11 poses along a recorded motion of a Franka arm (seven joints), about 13 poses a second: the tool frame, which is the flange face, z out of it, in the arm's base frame.
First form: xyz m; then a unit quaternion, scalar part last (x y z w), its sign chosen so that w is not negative.
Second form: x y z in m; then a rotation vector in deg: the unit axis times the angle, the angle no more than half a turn. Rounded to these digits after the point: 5 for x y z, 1 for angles.
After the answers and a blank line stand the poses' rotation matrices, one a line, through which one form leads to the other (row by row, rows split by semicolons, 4 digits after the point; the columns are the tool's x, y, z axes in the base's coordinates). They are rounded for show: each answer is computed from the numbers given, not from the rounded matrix.
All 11 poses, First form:
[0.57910, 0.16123, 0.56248, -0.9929, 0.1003, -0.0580, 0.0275]
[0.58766, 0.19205, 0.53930, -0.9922, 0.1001, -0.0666, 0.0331]
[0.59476, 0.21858, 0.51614, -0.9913, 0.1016, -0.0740, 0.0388]
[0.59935, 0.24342, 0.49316, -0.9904, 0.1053, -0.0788, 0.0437]
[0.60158, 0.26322, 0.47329, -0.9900, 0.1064, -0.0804, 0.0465]
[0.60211, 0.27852, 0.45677, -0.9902, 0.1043, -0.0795, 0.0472]
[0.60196, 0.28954, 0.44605, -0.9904, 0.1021, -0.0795, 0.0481]
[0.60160, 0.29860, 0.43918, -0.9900, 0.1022, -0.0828, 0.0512]
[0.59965, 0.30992, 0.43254, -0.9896, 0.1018, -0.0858, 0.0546]
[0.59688, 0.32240, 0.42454, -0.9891, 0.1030, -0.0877, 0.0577]
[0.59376, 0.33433, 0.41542, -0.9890, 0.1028, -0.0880, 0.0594]
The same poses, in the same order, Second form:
[0.57910, 0.16123, 0.56248, -175.7, 17.7, -10.3]
[0.58766, 0.19205, 0.53930, -174.9, 17.6, -11.7]
[0.59476, 0.21858, 0.51614, -174.2, 17.8, -13.0]
[0.59935, 0.24342, 0.49316, -173.5, 18.4, -13.8]
[0.60158, 0.26322, 0.47329, -173.1, 18.6, -14.1]
[0.60211, 0.27852, 0.45677, -173.1, 18.2, -13.9]
[0.60196, 0.28954, 0.44605, -173.0, 17.8, -13.9]
[0.60160, 0.29860, 0.43918, -172.6, 17.8, -14.4]
[0.59965, 0.30992, 0.43254, -172.2, 17.7, -14.9]
[0.59688, 0.32240, 0.42454, -171.8, 17.9, -15.2]
[0.59376, 0.33433, 0.41542, -171.6, 17.8, -15.3]

0.9732 -0.1960 0.1207; -0.2024 -0.9784 0.0430; 0.1097 -0.0662 -0.9918
0.9711 -0.1942 0.1388; -0.2030 -0.9778 0.0523; 0.1255 -0.0790 -0.9889
0.9684 -0.1957 0.1546; -0.2072 -0.9763 0.0619; 0.1388 -0.0920 -0.9860
0.9654 -0.2017 0.1653; -0.2154 -0.9740 0.0700; 0.1469 -0.1031 -0.9838
0.9644 -0.2032 0.1691; -0.2181 -0.9730 0.0750; 0.1493 -0.1092 -0.9827
0.9656 -0.1991 0.1673; -0.2141 -0.9738 0.0769; 0.1476 -0.1101 -0.9829
0.9665 -0.1946 0.1673; -0.2099 -0.9745 0.0790; 0.1477 -0.1115 -0.9827
0.9654 -0.1939 0.1744; -0.2108 -0.9739 0.0844; 0.1535 -0.1183 -0.9810
0.9646 -0.1921 0.1809; -0.2108 -0.9733 0.0906; 0.1587 -0.1255 -0.9793
0.9634 -0.1936 0.1854; -0.2139 -0.9721 0.0961; 0.1616 -0.1322 -0.9780
0.9634 -0.1929 0.1863; -0.2138 -0.9718 0.0994; 0.1619 -0.1356 -0.9775

